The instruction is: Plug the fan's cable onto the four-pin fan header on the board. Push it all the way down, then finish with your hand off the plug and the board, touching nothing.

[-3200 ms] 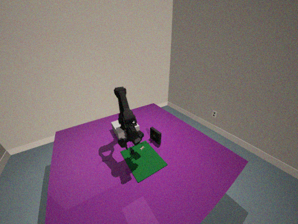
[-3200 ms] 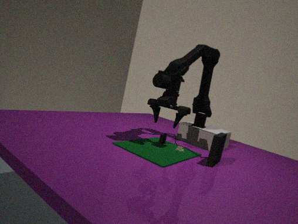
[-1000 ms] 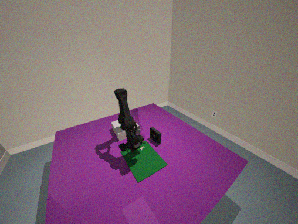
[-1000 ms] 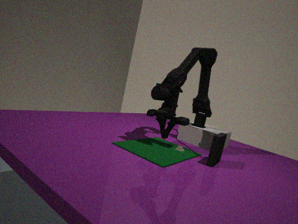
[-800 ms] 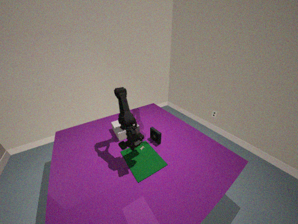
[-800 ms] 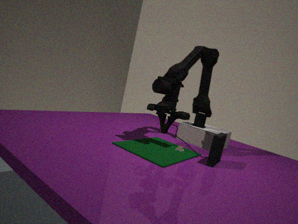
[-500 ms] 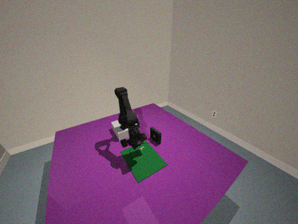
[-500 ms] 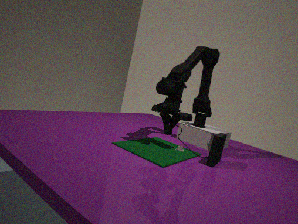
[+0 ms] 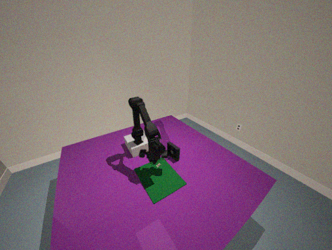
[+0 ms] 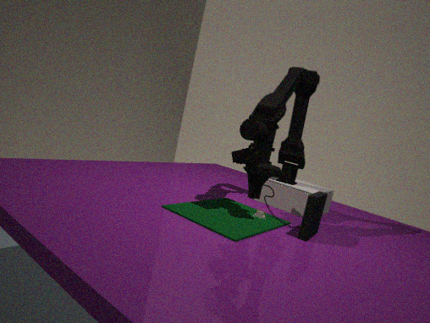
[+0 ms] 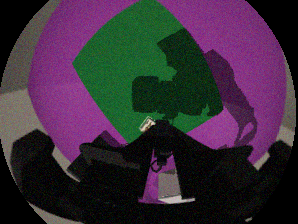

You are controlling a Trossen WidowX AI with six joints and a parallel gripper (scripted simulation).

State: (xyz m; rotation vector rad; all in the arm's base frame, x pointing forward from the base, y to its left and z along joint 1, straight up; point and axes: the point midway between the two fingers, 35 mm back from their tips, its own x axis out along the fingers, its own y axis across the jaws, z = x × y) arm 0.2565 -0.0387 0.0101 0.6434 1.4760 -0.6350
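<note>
Right now the header is 60 mm below my gripper tip and 40 mm to the left of it. The rest, counted from my gripper tip: black fan 180 mm to the left, 10 mm below, 10 mm ahead; then green board 80 mm below, 70 mm ahead, 30 mm to the right; then dark plug 10 mm to the left, 10 mm behind, 10 mm above.
</note>
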